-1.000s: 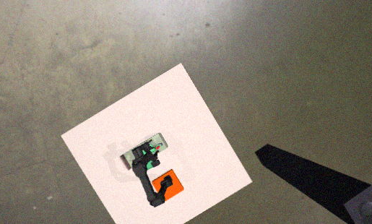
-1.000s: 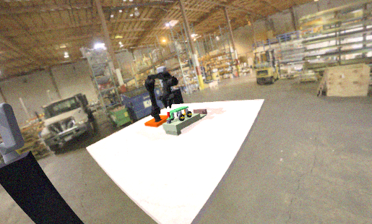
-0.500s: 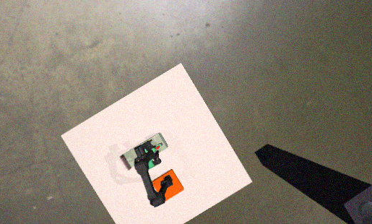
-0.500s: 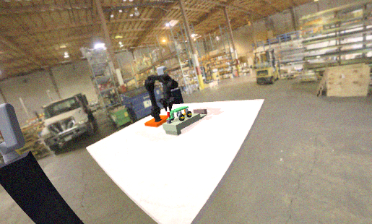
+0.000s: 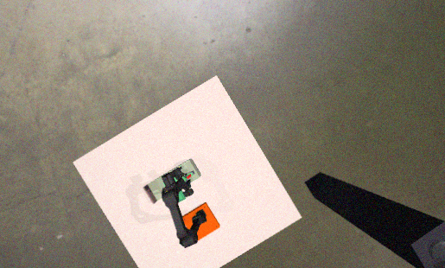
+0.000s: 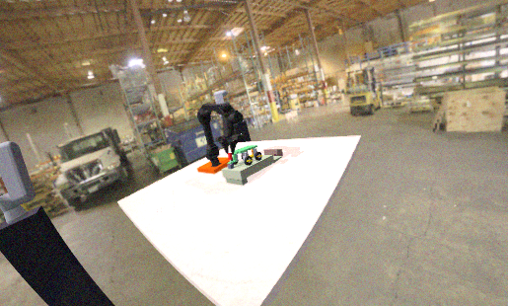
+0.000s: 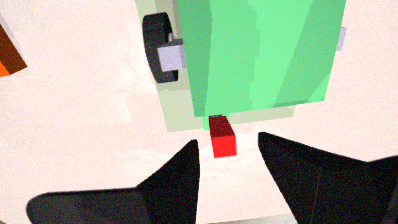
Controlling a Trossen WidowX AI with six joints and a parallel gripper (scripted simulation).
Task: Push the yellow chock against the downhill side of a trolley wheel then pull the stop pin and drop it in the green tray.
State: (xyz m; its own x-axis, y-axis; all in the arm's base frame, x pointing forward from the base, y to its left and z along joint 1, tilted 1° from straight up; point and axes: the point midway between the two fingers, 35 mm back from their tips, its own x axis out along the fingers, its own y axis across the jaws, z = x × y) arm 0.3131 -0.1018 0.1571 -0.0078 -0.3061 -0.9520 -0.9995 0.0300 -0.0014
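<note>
Right now my gripper tip is 10 mm to the left of the red-headed stop pin and 30 mm above it. Also, from my gripper tip: yellow chock (30 mm behind, 190 mm to the left, 80 mm below); then trolley (20 mm ahead, 90 mm to the left, 50 mm below); then green tray (110 mm behind, 210 mm to the left, 170 mm below).
</note>
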